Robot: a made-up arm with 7 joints.
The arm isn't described. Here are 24 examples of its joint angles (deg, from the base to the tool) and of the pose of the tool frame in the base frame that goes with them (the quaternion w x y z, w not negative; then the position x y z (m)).
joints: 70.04 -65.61 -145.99 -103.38 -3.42 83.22 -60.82
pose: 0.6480 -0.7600 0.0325 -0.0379 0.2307 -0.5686 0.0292
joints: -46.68 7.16 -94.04 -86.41 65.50 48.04 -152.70
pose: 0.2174 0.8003 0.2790 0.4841 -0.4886 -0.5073 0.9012
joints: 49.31 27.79 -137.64 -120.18 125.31 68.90 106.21
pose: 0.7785 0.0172 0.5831 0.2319 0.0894 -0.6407 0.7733
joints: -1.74 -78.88 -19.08 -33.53 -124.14 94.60 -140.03
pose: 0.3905 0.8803 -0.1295 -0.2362 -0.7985 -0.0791 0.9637
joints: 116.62 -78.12 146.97 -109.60 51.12 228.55 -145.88
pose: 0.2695 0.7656 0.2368 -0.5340 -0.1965 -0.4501 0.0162
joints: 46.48 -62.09 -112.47 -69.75 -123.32 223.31 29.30
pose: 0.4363 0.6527 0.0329 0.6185 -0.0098 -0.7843 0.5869
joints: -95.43 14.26 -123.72 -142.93 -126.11 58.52 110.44
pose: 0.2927 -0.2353 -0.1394 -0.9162 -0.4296 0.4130 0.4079
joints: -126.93 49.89 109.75 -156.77 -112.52 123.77 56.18
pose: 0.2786 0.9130 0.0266 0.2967 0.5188 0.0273 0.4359
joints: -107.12 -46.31 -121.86 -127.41 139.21 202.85 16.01
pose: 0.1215 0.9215 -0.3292 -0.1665 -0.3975 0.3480 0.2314
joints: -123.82 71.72 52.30 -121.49 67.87 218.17 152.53
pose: 0.1380 0.9456 0.2898 0.0520 0.2791 -0.4380 0.1223
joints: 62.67 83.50 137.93 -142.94 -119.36 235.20 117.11
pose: 0.4502 0.3449 -0.4171 0.7102 -0.3541 -0.0015 0.8629
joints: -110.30 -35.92 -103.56 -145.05 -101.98 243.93 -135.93
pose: 0.4185 0.6354 0.2041 -0.6160 -0.4511 0.1672 0.3346
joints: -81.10 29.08 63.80 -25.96 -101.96 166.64 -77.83
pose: 0.8862 0.3667 0.2540 -0.1251 0.3005 -0.4268 1.2157
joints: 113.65 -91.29 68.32 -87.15 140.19 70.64 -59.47
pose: 0.1221 0.7305 -0.5680 0.3588 -0.4366 -0.6676 0.7356
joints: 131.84 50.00 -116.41 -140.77 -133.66 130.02 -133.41
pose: 0.2633 -0.4095 0.2363 -0.8409 0.5670 0.1325 0.5527
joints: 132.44 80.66 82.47 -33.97 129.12 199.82 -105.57
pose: 0.4023 -0.6352 -0.4659 0.4665 -0.7650 0.3808 0.5424
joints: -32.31 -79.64 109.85 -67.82 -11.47 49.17 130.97
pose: 0.1319 0.5431 -0.4062 0.7229 -0.2017 0.8300 0.3938
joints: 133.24 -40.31 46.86 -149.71 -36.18 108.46 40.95
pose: 0.0298 -0.2577 -0.8147 -0.5185 -0.5695 0.0396 0.5388
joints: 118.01 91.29 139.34 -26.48 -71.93 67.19 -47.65
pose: 0.3375 0.2146 -0.8382 0.3709 -0.5784 0.7084 0.6491
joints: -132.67 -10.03 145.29 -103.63 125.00 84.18 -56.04
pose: 0.8337 -0.4781 -0.1719 -0.2163 0.7395 0.1880 0.6125
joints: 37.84 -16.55 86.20 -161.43 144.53 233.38 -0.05
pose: 0.1287 -0.8685 0.2330 -0.4181 -0.1255 0.3382 0.2723
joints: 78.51 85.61 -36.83 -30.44 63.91 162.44 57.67
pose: 0.4467 -0.8784 0.1374 -0.0998 0.3586 0.8213 0.3837
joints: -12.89 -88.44 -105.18 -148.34 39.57 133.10 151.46
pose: 0.5773 0.4545 0.2553 0.6284 0.0825 -0.5472 0.3228
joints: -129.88 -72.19 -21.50 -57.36 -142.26 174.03 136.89
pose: 0.9212 -0.2525 0.0584 0.2902 0.1741 0.4670 1.1777
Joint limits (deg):
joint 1: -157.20..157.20
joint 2: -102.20..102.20
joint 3: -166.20..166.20
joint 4: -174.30..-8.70
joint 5: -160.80..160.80
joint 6: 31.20..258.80
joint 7: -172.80..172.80
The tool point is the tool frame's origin. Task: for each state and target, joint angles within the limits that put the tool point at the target. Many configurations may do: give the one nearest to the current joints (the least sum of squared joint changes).
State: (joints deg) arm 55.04 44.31 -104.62 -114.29 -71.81 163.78 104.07
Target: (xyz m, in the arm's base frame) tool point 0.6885 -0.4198 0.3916
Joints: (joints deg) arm 23.59 75.64 -75.75 -88.06 -67.84 151.35 104.07
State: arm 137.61 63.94 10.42 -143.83 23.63 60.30 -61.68
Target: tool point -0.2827 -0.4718 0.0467
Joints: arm 157.20 89.10 49.96 -115.97 25.43 68.08 -61.68
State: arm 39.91 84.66 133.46 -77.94 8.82 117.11 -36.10
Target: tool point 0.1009 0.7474 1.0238
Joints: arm 56.17 72.05 132.20 -47.17 8.31 112.75 -36.10
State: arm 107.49 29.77 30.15 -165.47 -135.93 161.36 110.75
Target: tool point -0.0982 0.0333 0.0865
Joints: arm 102.58 24.27 14.19 -173.42 -139.27 162.45 110.75
